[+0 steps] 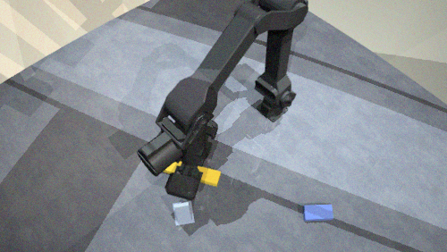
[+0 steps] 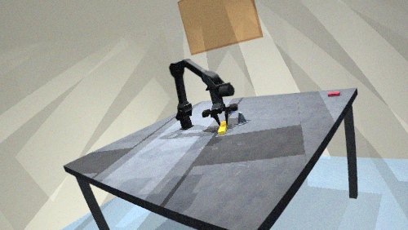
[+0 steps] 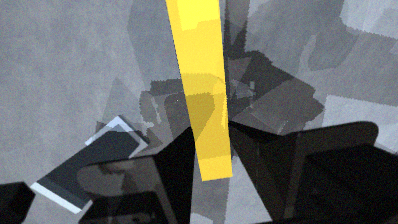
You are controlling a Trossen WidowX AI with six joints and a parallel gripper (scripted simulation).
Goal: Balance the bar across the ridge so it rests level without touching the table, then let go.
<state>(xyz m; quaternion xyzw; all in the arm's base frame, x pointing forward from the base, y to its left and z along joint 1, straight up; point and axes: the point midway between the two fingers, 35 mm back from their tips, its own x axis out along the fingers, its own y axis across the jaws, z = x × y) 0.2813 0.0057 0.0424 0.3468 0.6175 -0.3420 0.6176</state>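
Now: gripper tip 80 mm short of the grey ridge, 60 mm to the right of it and 20 mm below it. Round my gripper tip: yellow bar 30 mm to the right, 20 mm ahead; red block 490 mm to the left, 460 mm ahead; blue block 270 mm to the left, 140 mm behind.
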